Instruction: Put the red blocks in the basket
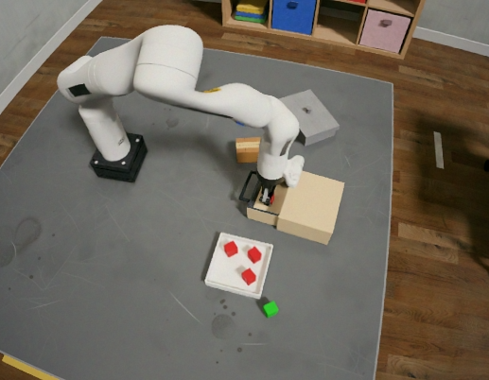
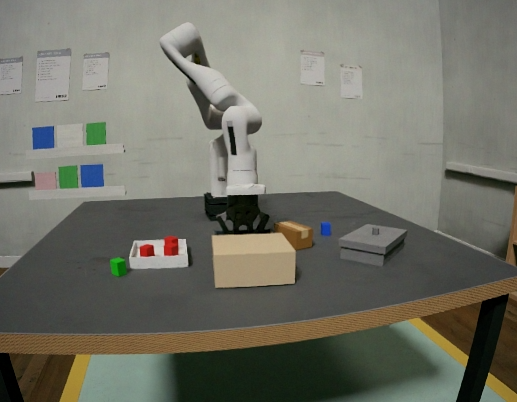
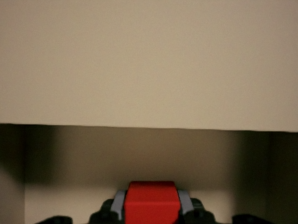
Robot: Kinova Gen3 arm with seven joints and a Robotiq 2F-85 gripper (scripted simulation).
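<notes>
My gripper is now 20 mm short of the white basket, 220 mm to the left of it and 20 mm above it. From my hand the other things lie so: cardboard box 110 mm behind, 140 mm to the left; then green block 140 mm ahead, 290 mm to the right, 10 mm below; then light wooden cabinet 70 mm ahead, 10 mm to the left.
</notes>
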